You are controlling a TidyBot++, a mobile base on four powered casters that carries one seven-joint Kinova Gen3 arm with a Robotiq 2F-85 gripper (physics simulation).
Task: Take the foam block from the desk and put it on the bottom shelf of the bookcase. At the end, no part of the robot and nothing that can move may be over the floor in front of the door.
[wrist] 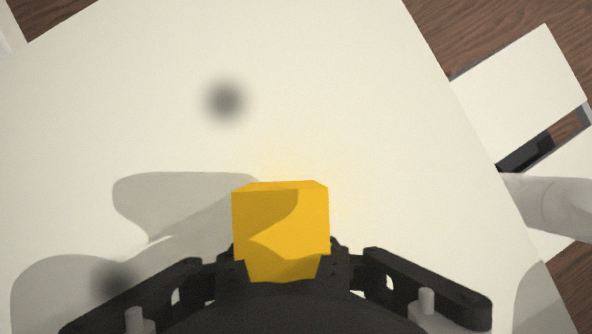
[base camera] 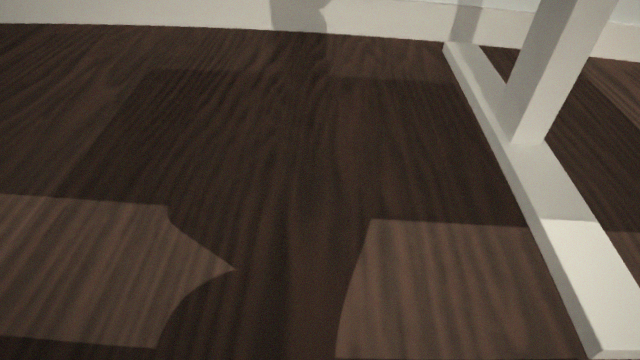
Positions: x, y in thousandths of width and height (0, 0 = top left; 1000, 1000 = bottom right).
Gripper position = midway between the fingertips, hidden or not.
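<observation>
A white desk (base camera: 920, 757) is part of the scene, and it can also be seen in the wrist view (wrist: 222, 394). There is a yellow foam block (wrist: 474, 687) as well, though in the base camera view the block is out of frame. The gripper (wrist: 481, 732) is visible too.
</observation>
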